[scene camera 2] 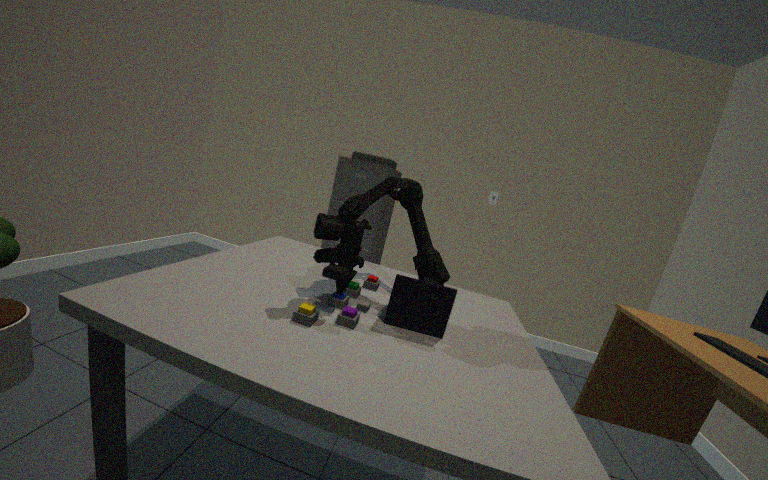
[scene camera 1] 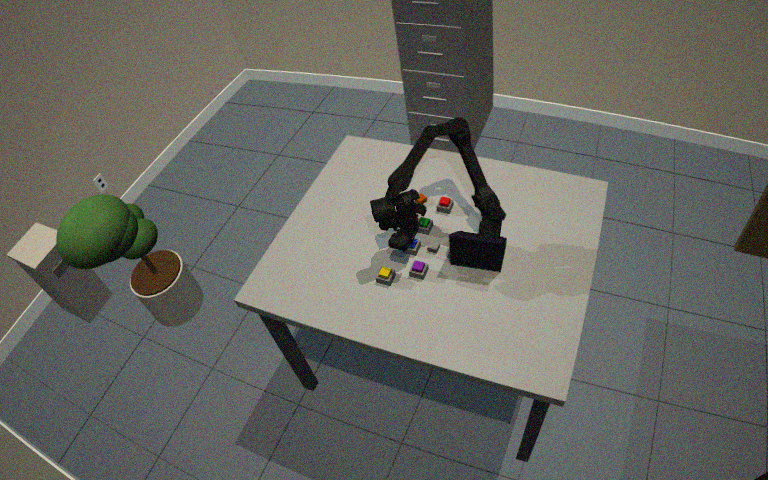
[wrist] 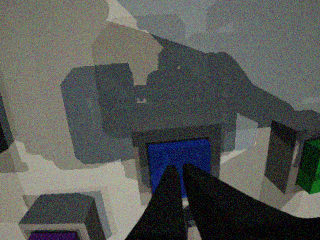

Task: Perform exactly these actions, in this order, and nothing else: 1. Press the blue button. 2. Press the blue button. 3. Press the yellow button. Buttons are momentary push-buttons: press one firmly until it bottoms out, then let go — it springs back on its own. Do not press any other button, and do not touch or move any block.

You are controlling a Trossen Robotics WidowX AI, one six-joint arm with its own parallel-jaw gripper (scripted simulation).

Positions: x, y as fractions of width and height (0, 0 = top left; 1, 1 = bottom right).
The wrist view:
my gripper: 0.56, 0.72
blue button: 0.62, 0.64
